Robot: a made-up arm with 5 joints.
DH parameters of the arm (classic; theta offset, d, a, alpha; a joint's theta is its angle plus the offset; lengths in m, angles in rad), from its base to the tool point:
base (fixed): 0 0.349 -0.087 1.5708
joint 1: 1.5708 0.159 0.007 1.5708
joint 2: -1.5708 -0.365 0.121 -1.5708
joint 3: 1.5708 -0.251 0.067 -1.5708
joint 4: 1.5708 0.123 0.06 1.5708
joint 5: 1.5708 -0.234 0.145 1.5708
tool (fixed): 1.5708 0.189 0 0
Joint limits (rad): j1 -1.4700..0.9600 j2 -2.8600..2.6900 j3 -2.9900..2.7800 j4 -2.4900..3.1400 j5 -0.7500..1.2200
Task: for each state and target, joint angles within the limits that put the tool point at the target. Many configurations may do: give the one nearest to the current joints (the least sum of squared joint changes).
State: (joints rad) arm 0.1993 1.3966 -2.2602 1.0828 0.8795
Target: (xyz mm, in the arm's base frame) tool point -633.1 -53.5 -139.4
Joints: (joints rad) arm 0.7105 1.3213 -1.6853 1.0644 0.6360
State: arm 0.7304 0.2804 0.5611 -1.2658 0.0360
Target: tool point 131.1 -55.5 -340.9
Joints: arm 0.9291 0.5224 0.5097 -1.1653 -0.0496
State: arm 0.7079 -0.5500 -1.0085 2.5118 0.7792
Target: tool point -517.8 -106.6 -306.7
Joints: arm 0.8836 -0.5798 -0.9782 2.5237 0.8131
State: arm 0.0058 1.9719 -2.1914 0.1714 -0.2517
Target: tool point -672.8 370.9 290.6
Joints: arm 0.2282 1.6643 -1.9876 0.0519 -0.5039
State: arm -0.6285 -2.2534 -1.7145 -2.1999 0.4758
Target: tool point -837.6 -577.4 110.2
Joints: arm -0.2222 -1.7910 -1.6257 -2.2726 0.4350
